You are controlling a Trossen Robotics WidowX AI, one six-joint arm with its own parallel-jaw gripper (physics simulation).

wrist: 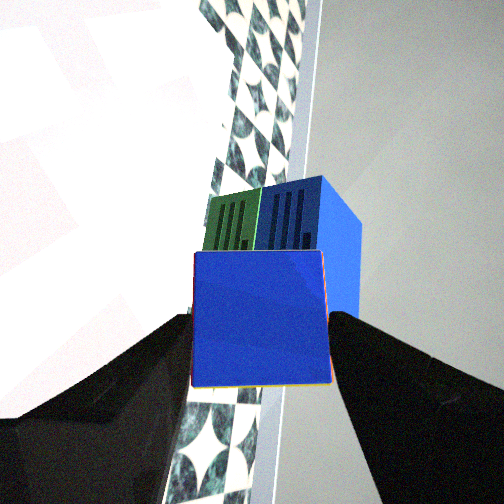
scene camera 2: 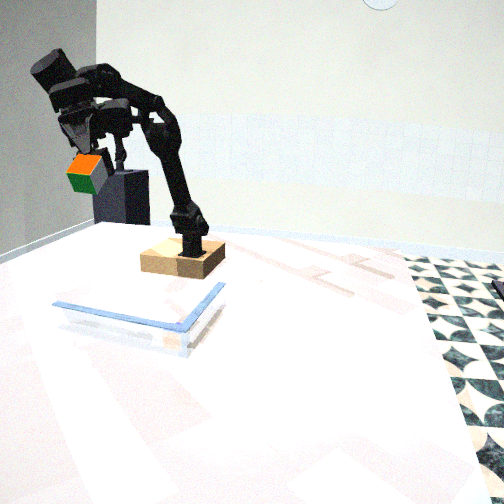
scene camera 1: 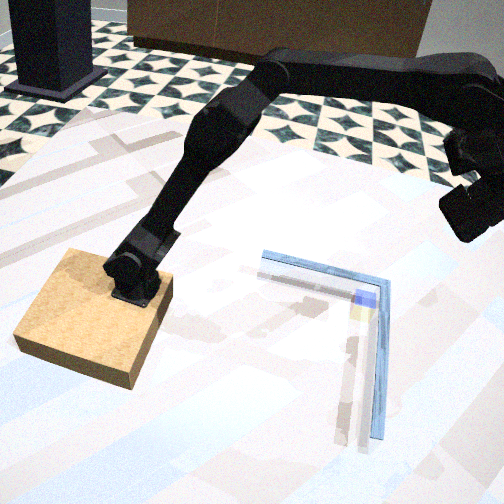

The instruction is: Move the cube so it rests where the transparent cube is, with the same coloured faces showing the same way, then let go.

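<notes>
My gripper (scene camera 2: 88, 150) is shut on the cube (scene camera 2: 87, 173) and holds it high in the air, at the far left of the scene camera 2 view, where orange, green and white faces show. In the wrist view the cube (wrist: 260, 318) sits between my two fingers with a blue face toward the camera. In scene camera 1 only the gripper's dark body (scene camera 1: 474, 205) shows at the right edge; the cube is hidden there. The transparent cube (scene camera 1: 366, 303) is a faint blue and yellow shape on the table at the inner corner of the blue L-shaped frame (scene camera 1: 376, 340).
The arm's base stands on a wooden block (scene camera 1: 93, 315) at the left of the table. A dark pillar (scene camera 1: 55, 45) stands on the checkered floor behind. A blue and green box (wrist: 285, 225) shows beyond the cube in the wrist view.
</notes>
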